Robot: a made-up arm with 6 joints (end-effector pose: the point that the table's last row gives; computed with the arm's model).
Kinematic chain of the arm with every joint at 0, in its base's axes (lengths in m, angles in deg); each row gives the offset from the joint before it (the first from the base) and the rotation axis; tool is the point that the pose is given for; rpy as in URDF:
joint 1: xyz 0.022 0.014 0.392 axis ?
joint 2: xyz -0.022 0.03 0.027 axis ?
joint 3: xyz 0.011 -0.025 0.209 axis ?
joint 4: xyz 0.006 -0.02 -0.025 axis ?
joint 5: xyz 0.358 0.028 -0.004 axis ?
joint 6: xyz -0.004 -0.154 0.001 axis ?
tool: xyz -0.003 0.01 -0.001 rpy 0 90 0
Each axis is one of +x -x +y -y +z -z.
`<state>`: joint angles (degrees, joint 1 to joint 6).
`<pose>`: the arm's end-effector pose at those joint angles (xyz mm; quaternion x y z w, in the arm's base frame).
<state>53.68 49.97 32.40 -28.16 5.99 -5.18</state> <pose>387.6 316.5 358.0 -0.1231 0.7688 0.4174 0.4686</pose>
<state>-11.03 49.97 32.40 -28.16 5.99 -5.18</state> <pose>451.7 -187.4 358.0 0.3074 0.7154 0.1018 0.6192</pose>
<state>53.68 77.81 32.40 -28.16 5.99 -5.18</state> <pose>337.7 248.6 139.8 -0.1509 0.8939 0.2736 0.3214</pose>
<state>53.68 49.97 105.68 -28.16 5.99 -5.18</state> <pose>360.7 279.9 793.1 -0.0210 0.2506 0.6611 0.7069</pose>
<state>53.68 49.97 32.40 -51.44 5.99 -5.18</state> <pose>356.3 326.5 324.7 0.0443 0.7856 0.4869 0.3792</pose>
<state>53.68 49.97 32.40 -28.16 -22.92 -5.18</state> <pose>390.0 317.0 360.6 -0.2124 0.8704 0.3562 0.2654</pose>
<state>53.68 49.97 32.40 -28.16 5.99 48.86</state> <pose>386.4 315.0 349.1 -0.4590 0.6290 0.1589 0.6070</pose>
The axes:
joint 1: +z
joint 2: +y
joint 3: -y
joint 4: -x
joint 5: -y
joint 6: -x

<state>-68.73 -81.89 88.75 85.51 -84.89 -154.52</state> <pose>-219.7 574.3 411.5 -0.2229 -0.6361 0.4368 0.5957</pose>
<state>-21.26 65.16 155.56 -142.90 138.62 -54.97</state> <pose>291.8 4.9 861.0 0.5129 -0.7812 0.3558 0.0086</pose>
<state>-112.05 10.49 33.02 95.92 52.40 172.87</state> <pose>-105.9 -275.1 862.9 0.5988 0.2496 0.1095 0.7531</pose>
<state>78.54 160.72 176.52 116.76 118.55 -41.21</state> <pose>68.1 372.8 399.5 -0.7384 -0.4583 0.4674 0.1619</pose>
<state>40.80 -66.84 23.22 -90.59 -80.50 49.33</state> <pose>-17.1 -40.2 867.2 -0.6461 -0.0045 0.5008 0.5760</pose>
